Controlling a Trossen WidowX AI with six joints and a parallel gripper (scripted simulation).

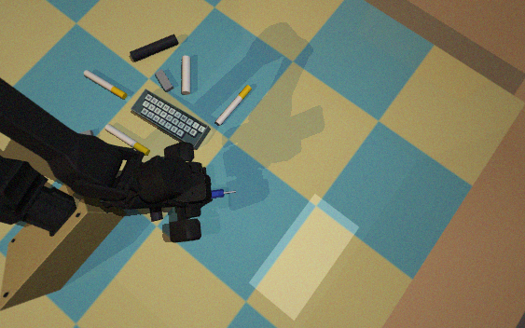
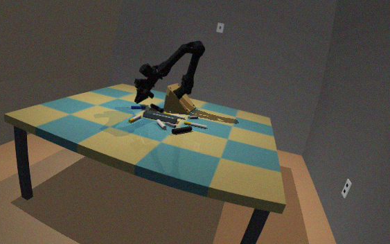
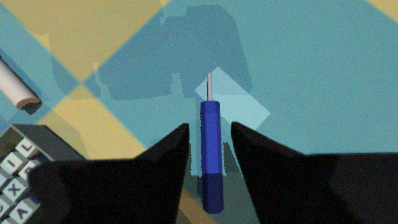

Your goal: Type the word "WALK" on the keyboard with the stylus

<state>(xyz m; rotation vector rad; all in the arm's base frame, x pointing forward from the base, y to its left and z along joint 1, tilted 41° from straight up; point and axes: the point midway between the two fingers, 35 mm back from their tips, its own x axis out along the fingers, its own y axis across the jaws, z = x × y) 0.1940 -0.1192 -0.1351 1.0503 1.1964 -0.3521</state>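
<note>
The stylus lies 30 mm below my gripper tip, 10 mm to the right of it and 10 mm ahead of it. The rest, counted from my gripper tip: small grey block (340 mm to the left, 90 mm behind, 30 mm below); white cylinder (240 mm to the left, 190 mm ahead, 30 mm below).
</note>
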